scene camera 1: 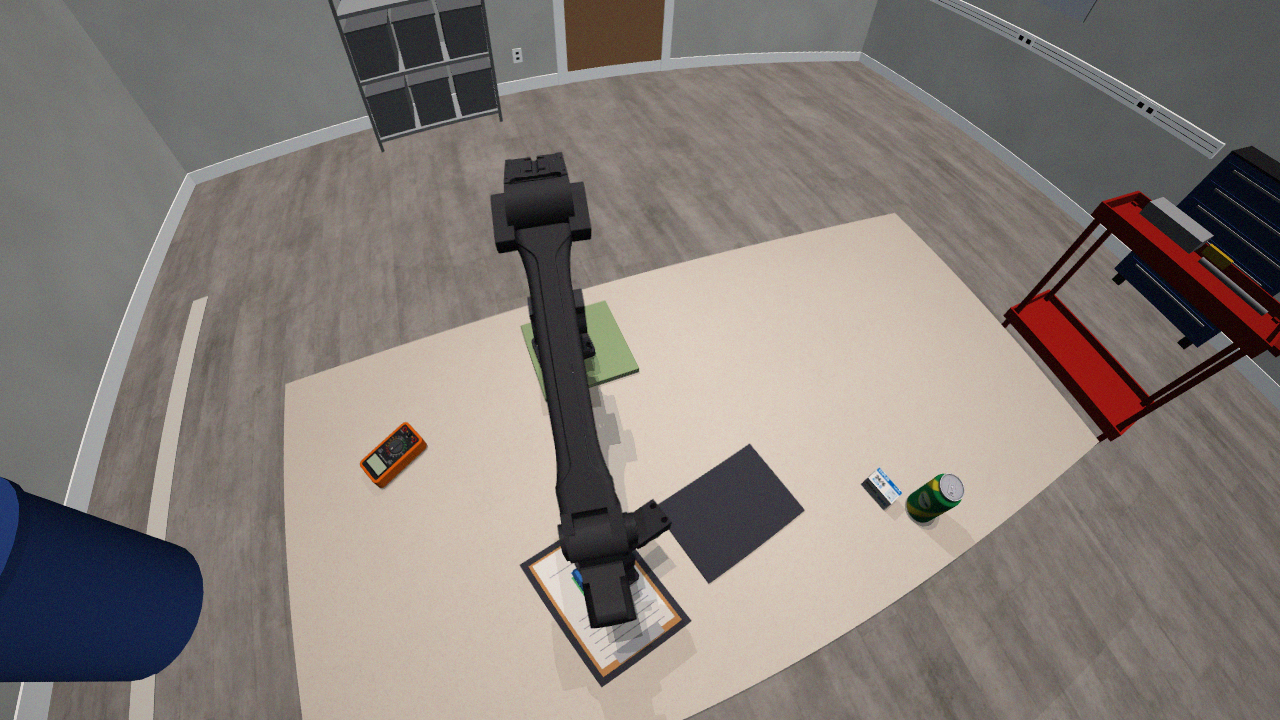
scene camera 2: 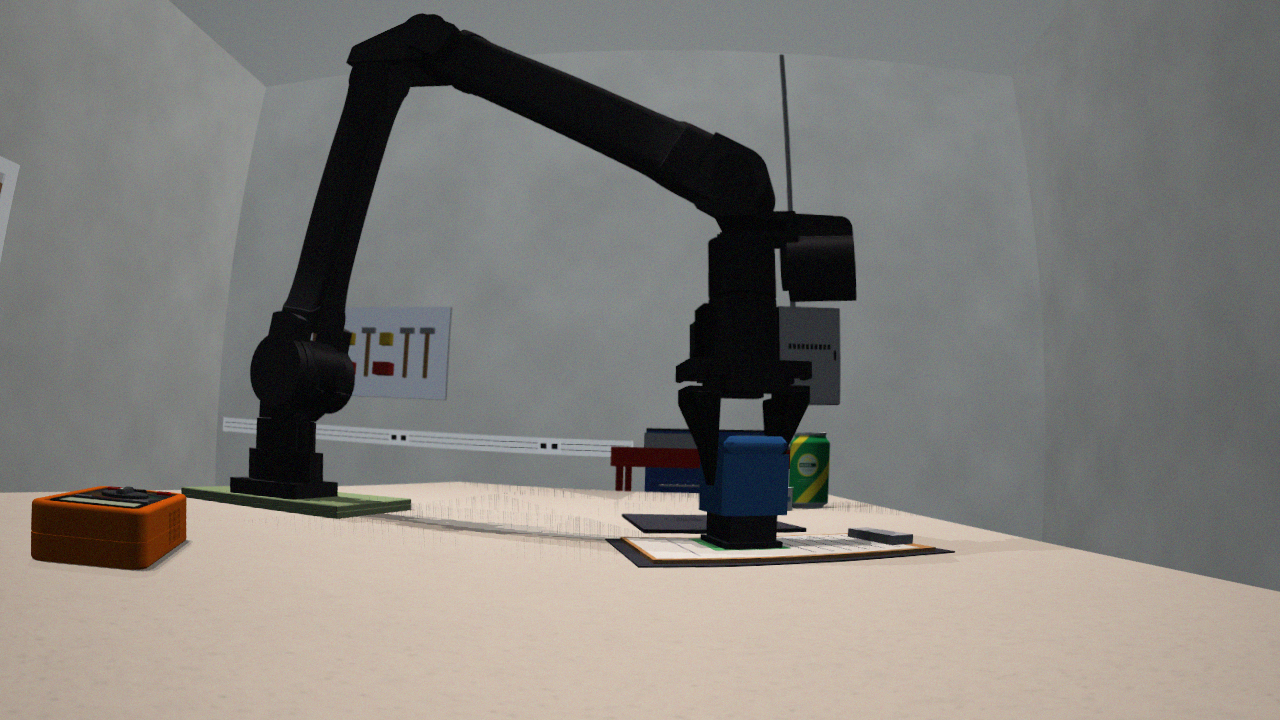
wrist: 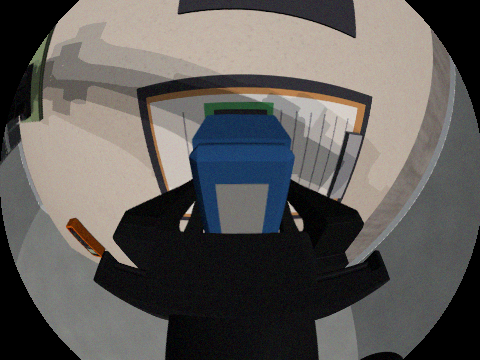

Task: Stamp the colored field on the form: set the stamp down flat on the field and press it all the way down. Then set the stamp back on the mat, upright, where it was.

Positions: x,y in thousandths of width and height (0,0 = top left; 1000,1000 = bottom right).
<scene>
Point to a blue stamp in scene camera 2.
At 587,672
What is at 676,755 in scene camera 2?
A clipboard.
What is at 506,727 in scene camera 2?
A dark mat.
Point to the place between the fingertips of my gripper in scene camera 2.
At 579,673
</scene>
